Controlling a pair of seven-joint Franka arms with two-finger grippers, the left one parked.
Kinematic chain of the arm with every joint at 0, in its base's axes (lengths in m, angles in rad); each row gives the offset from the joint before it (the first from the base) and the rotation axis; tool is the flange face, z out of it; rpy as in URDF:
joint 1: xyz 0 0 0.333 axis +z
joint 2: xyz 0 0 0 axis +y
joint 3: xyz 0 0 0.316 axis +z
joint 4: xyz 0.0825 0 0 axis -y
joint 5: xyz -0.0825 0 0.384 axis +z
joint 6: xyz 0 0 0 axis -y
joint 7: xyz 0.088 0 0 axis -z
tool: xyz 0 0 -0.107 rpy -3.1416 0 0
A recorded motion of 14 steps. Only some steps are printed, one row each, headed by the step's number.
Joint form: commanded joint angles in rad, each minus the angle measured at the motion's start. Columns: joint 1, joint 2, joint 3, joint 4, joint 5, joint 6, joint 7.
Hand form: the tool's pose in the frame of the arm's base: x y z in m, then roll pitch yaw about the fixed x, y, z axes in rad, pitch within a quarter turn. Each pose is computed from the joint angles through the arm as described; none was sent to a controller.
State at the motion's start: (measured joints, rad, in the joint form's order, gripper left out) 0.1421 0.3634 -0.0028 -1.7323 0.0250 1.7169 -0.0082
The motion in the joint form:
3: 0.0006 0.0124 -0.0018 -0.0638 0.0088 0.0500 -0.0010
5: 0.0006 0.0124 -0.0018 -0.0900 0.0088 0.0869 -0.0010
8: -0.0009 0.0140 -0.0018 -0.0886 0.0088 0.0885 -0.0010
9: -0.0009 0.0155 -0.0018 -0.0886 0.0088 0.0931 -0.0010
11: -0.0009 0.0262 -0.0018 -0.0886 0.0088 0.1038 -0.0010
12: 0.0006 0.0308 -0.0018 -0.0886 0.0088 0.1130 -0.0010
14: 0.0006 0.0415 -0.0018 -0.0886 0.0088 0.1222 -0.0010
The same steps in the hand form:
3: 0.5887 0.0850 0.3146 -3.1092 0.4048 0.1405
5: 0.5862 0.0845 0.3055 -3.1100 0.3941 0.1392
8: 0.5869 0.0837 0.3052 -3.1100 0.3927 0.1377
9: 0.5874 0.0837 0.3045 -3.1101 0.3896 0.1375
11: 0.5885 0.0838 0.2986 -3.1104 0.3896 0.1371
12: 0.5894 0.0848 0.2962 -3.1106 0.3850 0.1383
14: 0.5902 0.0849 0.2902 -3.1109 0.3865 0.1380

